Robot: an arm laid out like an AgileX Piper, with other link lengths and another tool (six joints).
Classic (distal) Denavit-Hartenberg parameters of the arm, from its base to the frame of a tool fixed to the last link. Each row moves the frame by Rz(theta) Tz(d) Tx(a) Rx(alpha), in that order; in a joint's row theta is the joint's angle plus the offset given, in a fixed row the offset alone. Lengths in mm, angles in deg.
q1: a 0; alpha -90; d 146.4; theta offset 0
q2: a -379.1; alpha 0; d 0; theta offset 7.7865
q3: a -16.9; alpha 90; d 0; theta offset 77.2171
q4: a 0; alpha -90; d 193.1; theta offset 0
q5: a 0; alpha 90; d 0; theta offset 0
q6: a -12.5; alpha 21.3; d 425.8; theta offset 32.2
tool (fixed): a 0; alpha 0; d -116; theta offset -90
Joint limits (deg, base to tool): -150..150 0..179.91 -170..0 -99.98..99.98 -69.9..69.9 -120..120
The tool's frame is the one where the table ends.
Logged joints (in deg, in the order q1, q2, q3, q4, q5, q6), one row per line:
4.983 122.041 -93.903 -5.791 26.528 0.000
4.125 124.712 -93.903 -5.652 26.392 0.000
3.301 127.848 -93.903 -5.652 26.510 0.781
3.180 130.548 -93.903 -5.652 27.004 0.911
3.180 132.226 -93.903 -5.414 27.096 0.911
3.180 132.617 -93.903 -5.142 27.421 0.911
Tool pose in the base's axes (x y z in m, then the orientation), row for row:
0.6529 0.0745 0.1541 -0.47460 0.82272 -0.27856 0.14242
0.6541 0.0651 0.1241 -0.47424 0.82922 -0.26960 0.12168
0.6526 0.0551 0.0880 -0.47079 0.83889 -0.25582 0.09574
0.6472 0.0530 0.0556 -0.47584 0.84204 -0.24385 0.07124
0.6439 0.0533 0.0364 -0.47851 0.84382 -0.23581 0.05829
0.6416 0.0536 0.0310 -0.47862 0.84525 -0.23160 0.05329
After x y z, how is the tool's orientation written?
As a quaternion, x y z w.
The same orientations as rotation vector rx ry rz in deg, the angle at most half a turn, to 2 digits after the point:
-78.46 136.00 -46.05
-79.32 138.70 -45.09
-79.94 142.44 -43.44
-81.97 145.06 -42.01
-83.07 146.50 -40.94
-83.35 147.19 -40.33

